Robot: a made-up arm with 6 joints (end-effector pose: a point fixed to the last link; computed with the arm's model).
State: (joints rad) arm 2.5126 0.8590 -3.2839 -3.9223 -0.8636 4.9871
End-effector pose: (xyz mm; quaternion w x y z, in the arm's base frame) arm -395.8 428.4 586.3 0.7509 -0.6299 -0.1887 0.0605
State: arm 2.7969 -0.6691 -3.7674 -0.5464 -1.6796 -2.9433
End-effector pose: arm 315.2 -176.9 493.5 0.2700 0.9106 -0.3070 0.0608
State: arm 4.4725 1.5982 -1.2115 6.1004 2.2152 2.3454
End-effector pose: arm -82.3 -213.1 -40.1 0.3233 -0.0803 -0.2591 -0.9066
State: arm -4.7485 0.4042 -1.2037 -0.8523 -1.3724 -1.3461
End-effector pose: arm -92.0 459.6 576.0 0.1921 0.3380 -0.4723 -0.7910
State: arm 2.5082 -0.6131 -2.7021 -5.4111 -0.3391 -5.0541
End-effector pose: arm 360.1 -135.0 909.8 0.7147 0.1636 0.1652 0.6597
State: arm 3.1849 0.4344 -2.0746 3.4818 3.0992 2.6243
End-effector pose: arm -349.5 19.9 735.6 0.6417 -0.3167 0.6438 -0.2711
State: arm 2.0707 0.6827 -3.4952 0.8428 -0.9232 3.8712
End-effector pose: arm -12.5 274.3 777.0 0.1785 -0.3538 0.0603 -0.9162
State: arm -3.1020 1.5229 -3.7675 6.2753 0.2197 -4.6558
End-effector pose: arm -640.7 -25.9 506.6 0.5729 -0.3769 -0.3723 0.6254
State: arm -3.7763 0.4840 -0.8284 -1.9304 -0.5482 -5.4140
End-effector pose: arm -375.3 100.6 288.4 0.2342 0.2466 -0.9337 0.1118
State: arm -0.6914 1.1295 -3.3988 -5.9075 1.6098 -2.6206
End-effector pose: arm 575.2 -413.8 498.0 0.3318 0.4743 0.8022 0.1465
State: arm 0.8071 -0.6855 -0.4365 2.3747 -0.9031 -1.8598
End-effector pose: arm 68.6 -90.4 443.9 0.0718 0.9426 -0.0241 0.3253
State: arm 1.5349 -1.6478 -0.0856 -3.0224 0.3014 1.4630
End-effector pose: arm -8.2 -39.2 336.0 0.0220 0.0260 0.5259 0.8498
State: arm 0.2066 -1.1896 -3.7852 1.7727 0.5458 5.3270
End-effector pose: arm -707.7 -167.5 308.2 0.0832 0.7120 -0.3926 -0.5762
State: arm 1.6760 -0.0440 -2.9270 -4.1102 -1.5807 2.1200
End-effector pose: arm 92.8 111.0 780.3 0.1536 0.4440 0.5965 0.6507
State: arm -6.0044 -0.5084 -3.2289 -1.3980 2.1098 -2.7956
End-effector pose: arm -244.2 -234.1 830.3 0.5723 0.6455 0.5043 0.0385
